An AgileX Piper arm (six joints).
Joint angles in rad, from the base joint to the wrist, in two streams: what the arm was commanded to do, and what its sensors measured. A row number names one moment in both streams.
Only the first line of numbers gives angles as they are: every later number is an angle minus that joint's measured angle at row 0.
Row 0, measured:
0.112 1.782 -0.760 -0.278 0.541 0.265
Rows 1 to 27, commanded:
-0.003 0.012 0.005 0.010 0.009 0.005
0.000 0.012 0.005 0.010 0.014 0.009
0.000 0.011 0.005 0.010 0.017 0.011
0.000 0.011 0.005 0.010 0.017 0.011
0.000 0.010 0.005 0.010 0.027 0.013
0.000 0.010 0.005 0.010 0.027 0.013
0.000 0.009 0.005 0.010 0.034 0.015
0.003 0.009 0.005 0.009 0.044 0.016
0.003 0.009 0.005 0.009 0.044 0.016
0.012 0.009 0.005 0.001 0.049 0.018
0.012 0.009 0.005 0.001 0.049 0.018
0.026 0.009 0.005 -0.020 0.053 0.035
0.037 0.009 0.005 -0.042 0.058 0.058
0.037 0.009 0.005 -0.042 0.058 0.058
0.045 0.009 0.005 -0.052 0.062 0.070
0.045 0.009 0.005 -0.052 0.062 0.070
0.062 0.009 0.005 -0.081 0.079 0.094
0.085 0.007 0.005 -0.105 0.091 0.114
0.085 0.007 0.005 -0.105 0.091 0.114
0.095 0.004 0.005 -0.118 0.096 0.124
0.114 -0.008 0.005 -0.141 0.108 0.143
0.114 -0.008 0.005 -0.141 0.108 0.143
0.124 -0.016 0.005 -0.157 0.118 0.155
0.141 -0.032 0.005 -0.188 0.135 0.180
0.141 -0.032 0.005 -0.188 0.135 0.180
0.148 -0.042 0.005 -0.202 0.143 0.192
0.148 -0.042 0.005 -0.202 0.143 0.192
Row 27, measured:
0.134 -0.023 0.002 -0.172 0.141 0.174
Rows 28 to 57, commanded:
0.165 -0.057 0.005 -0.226 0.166 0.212
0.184 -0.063 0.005 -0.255 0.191 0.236
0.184 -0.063 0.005 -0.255 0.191 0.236
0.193 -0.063 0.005 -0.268 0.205 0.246
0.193 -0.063 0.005 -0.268 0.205 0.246
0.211 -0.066 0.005 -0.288 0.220 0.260
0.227 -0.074 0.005 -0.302 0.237 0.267
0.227 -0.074 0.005 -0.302 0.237 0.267
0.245 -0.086 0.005 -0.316 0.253 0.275
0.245 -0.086 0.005 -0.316 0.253 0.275
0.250 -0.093 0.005 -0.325 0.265 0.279
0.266 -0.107 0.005 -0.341 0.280 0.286
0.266 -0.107 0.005 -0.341 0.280 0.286
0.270 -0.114 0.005 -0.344 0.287 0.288
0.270 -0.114 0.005 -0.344 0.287 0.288
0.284 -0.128 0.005 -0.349 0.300 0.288
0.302 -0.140 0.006 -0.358 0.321 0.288
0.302 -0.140 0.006 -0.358 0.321 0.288
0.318 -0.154 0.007 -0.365 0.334 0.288
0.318 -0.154 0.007 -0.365 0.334 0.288
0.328 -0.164 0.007 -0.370 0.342 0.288
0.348 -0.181 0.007 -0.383 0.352 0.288
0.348 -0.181 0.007 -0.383 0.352 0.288
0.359 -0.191 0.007 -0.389 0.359 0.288
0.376 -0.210 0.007 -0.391 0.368 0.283
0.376 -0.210 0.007 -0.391 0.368 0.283
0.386 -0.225 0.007 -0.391 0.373 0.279
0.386 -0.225 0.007 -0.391 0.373 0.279
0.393 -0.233 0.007 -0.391 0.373 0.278
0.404 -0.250 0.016 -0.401 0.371 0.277
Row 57, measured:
0.389 -0.219 0.006 -0.336 0.330 0.280
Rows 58 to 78, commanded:
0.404 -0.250 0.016 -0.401 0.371 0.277
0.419 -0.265 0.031 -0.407 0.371 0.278
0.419 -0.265 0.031 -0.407 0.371 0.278
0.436 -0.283 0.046 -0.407 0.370 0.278
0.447 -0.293 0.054 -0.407 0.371 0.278
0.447 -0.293 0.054 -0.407 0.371 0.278
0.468 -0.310 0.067 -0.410 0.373 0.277
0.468 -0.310 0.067 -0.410 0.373 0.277
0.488 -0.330 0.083 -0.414 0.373 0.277
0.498 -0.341 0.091 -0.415 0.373 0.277
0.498 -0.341 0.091 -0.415 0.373 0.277
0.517 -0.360 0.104 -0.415 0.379 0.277
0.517 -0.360 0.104 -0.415 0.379 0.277
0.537 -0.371 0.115 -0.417 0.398 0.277
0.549 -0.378 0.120 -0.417 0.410 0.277
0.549 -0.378 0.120 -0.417 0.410 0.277
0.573 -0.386 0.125 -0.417 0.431 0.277
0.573 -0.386 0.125 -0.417 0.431 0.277
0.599 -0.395 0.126 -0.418 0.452 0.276
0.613 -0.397 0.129 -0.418 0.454 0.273
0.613 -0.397 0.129 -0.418 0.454 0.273
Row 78, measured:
0.580 -0.378 0.122 -0.358 0.401 0.280
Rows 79 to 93, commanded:
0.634 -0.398 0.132 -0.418 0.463 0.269
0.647 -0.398 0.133 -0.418 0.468 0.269
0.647 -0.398 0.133 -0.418 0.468 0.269
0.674 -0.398 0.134 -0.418 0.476 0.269
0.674 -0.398 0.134 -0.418 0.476 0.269
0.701 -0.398 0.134 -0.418 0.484 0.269
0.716 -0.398 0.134 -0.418 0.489 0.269
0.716 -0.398 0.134 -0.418 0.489 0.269
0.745 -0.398 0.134 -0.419 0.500 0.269
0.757 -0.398 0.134 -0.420 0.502 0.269
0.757 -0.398 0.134 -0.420 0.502 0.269
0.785 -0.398 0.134 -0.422 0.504 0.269
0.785 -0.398 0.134 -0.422 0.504 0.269
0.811 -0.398 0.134 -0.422 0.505 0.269
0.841 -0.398 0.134 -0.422 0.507 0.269
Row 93, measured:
0.804 -0.389 0.131 -0.366 0.462 0.279
